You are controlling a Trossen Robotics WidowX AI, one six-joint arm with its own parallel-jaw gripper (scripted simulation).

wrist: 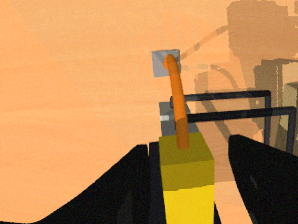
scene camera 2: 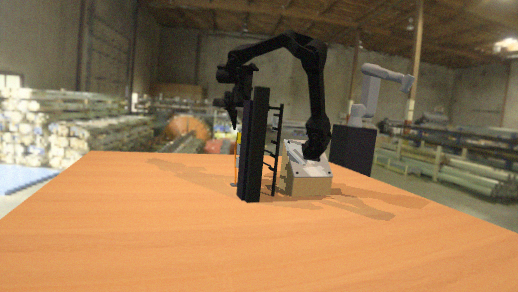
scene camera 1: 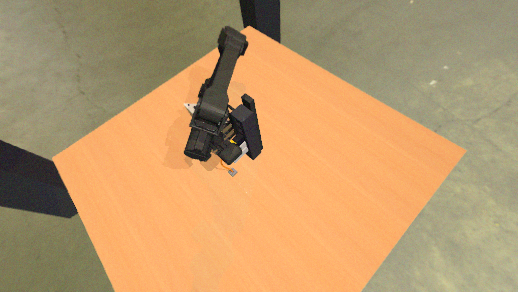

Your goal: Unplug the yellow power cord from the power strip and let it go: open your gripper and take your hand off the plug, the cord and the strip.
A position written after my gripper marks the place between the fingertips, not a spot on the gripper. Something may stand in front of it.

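Note:
My gripper (scene camera 2: 239, 130) is visible, also in the wrist view (wrist: 189, 150).

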